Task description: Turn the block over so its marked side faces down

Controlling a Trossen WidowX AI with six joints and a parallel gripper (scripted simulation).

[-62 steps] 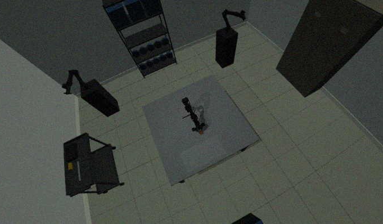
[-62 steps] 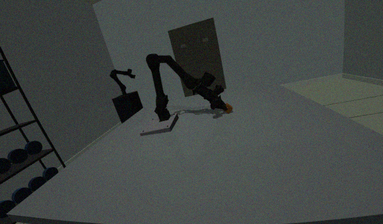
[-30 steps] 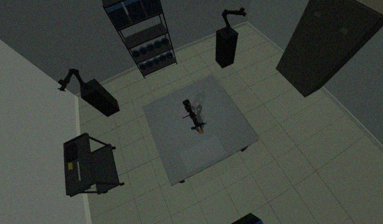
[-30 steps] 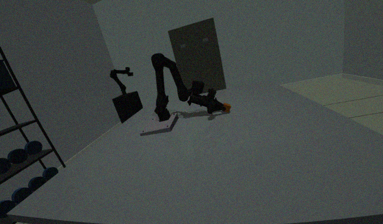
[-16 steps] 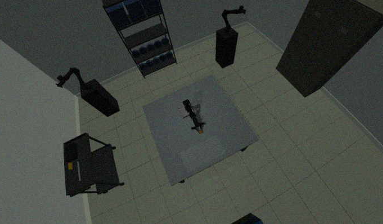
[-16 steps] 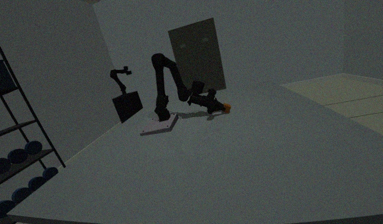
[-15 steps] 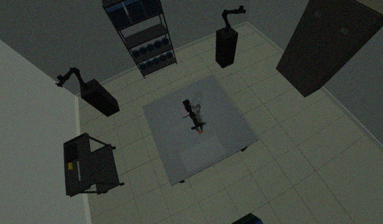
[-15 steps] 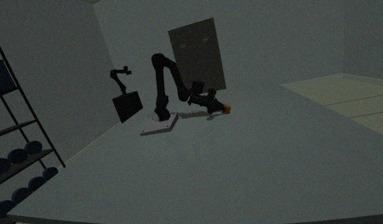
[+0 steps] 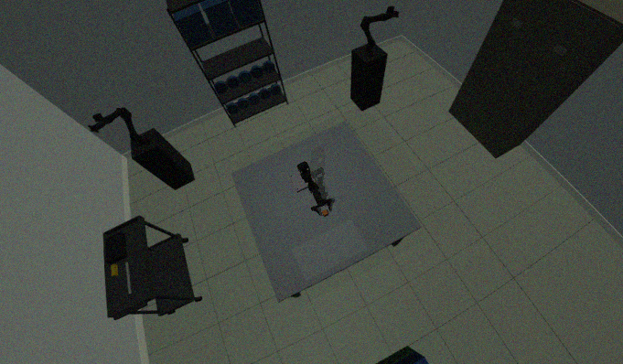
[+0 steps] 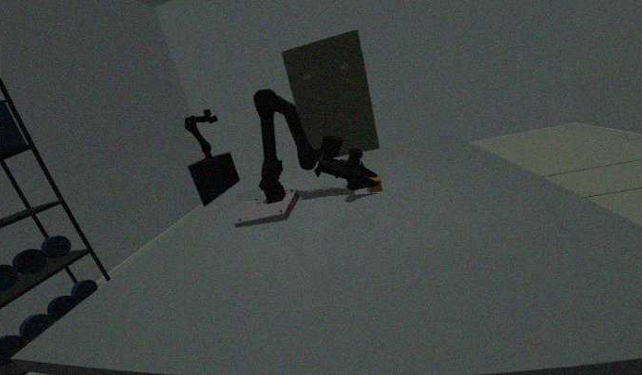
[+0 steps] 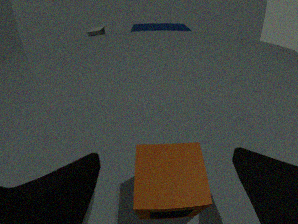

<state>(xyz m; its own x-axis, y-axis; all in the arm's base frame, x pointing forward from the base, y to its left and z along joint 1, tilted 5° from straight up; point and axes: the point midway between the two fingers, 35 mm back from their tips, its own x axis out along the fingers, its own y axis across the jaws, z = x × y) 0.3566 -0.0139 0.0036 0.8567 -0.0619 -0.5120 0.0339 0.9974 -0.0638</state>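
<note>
Now: the orange block 2 cm below my gripper tip and 2 cm behind it.
</note>
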